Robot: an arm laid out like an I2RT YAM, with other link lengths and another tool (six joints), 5 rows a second.
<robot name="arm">
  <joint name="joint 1" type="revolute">
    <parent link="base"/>
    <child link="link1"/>
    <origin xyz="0 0 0.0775" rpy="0 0 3.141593"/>
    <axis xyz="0 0 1"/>
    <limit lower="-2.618" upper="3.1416"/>
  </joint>
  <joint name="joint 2" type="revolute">
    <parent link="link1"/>
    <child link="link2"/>
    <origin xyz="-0.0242 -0.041 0.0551" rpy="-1.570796 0 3.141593"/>
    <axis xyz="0 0 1"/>
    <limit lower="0" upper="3.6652"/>
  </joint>
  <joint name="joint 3" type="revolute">
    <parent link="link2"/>
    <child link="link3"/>
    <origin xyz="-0.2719 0 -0.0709" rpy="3.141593 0 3.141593"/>
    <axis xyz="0 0 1"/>
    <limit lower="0" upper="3.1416"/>
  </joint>
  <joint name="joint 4" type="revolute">
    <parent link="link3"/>
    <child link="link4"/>
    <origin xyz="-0.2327 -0.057 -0.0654" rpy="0 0 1.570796"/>
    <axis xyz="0 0 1"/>
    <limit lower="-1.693" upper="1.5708"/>
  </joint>
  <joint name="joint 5" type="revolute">
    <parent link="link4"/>
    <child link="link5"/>
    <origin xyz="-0.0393 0.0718 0.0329" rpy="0 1.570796 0"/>
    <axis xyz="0 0 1"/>
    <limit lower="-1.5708" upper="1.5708"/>
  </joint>
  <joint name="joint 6" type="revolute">
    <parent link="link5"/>
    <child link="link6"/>
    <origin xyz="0 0.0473 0.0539" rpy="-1.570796 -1.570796 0"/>
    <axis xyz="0 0 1"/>
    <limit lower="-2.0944" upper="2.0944"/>
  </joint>
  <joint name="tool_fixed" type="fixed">
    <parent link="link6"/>
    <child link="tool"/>
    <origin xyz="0.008 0.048 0.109" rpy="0 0.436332 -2.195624"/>
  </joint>
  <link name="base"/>
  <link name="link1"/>
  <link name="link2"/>
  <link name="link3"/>
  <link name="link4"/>
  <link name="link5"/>
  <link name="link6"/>
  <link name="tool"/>
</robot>
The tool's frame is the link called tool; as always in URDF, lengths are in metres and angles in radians.
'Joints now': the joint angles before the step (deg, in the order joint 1, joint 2, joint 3, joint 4, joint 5, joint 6). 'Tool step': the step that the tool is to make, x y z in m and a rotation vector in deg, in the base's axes. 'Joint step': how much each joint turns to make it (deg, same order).
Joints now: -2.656, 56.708, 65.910, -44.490, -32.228, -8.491
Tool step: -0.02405, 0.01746, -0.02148, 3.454, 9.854, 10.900
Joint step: 0.306, 4.983, -0.002, -8.741, -9.880, -6.099
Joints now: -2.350, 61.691, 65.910, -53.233, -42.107, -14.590
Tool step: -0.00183, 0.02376, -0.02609, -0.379, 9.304, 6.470
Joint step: 6.666, 7.190, -0.002, -2.097, 0.284, 0.022
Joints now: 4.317, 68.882, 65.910, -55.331, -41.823, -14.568
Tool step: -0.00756, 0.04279, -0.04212, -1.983, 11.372, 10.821
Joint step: 10.906, 11.781, 0.000, 0.284, 0.043, 0.043
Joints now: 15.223, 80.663, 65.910, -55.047, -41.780, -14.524
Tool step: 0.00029, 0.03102, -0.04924, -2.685, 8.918, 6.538
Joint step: 6.492, 12.458, -0.002, 3.171, -0.284, 0.022
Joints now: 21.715, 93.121, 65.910, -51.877, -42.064, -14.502
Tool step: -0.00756, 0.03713, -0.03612, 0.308, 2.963, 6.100
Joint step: 7.015, 8.722, 0.000, 7.256, -1.355, 1.595
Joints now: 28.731, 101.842, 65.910, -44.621, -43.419, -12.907
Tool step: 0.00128, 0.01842, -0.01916, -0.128, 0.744, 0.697
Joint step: 2.798, 4.000, 0.001, 5.289, 0.109, 2.909
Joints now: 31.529, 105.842, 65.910, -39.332, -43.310, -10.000
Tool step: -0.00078, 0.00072, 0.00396, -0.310, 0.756, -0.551
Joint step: 0.152, -0.393, 0.437, -0.962, 0.000, 0.982
